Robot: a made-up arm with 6 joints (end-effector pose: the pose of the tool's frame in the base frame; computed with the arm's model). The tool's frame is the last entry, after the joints. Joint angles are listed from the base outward.
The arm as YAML. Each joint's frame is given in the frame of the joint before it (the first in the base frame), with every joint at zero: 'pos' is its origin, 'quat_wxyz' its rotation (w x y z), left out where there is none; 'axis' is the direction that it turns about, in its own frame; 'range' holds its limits. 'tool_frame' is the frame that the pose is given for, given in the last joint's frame.
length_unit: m
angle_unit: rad
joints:
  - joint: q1
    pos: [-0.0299, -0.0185, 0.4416]
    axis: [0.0, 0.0, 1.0]
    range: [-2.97, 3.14]
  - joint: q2
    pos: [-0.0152, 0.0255, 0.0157]
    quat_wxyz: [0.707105, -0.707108, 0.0, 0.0]
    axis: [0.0, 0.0, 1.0]
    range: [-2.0, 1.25]
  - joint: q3
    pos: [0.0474, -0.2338, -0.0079]
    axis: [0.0, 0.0, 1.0]
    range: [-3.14, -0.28]
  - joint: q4
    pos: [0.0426, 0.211, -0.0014]
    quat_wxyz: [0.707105, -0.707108, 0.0, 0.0]
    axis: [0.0, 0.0, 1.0]
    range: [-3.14, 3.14]
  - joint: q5
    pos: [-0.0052, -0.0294, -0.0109]
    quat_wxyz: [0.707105, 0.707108, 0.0, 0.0]
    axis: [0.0, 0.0, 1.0]
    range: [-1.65, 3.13]
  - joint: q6
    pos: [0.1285, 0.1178, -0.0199]
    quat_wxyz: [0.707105, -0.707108, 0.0, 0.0]
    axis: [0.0, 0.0, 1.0]
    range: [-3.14, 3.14]
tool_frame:
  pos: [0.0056, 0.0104, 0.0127]
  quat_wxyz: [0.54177, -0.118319, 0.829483, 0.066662]
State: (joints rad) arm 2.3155 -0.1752 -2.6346 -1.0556 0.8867 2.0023
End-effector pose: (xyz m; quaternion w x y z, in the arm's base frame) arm -0.0881 0.0562 1.0546 0.3562 -0.3656 0.7791 -0.3641
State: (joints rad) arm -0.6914 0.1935 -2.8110 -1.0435 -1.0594 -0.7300
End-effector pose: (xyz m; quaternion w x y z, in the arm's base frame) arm 0.1086 0.0899 0.8643 0.0939 -0.5366 0.8301 0.1192
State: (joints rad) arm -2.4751 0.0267 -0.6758 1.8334 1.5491 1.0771
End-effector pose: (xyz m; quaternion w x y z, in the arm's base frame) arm -0.1731 -0.3153 0.4773 0.0733 0.4077 0.8398 0.3510
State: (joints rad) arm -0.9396 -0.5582 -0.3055 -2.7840 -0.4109 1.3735
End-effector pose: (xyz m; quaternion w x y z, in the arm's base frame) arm 0.0495 -0.0101 0.4245 0.0065 -0.3758 -0.2181 -0.9007
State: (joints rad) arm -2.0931 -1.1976 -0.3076 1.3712 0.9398 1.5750
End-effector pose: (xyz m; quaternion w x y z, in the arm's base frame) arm -0.0595 -0.1844 0.6005 0.1953 -0.5000 -0.8056 -0.2508
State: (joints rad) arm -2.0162 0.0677 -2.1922 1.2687 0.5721 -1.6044
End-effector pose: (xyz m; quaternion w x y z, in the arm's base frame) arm -0.1922 -0.3164 0.9489 0.6098 -0.1619 0.3491 0.6928
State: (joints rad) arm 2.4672 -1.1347 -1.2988 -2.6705 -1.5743 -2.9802
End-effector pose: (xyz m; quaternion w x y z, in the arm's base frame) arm 0.0135 -0.1229 0.6052 0.9058 -0.3398 -0.0839 -0.2386
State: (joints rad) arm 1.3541 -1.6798 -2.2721 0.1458 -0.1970 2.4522
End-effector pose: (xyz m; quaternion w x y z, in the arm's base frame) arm -0.1683 -0.5994 0.5597 0.6828 -0.1876 0.4518 0.5426
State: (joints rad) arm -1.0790 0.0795 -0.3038 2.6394 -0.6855 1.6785
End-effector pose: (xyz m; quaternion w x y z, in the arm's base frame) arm -0.0905 -0.0521 0.4428 0.3124 -0.6670 -0.0287 -0.6758
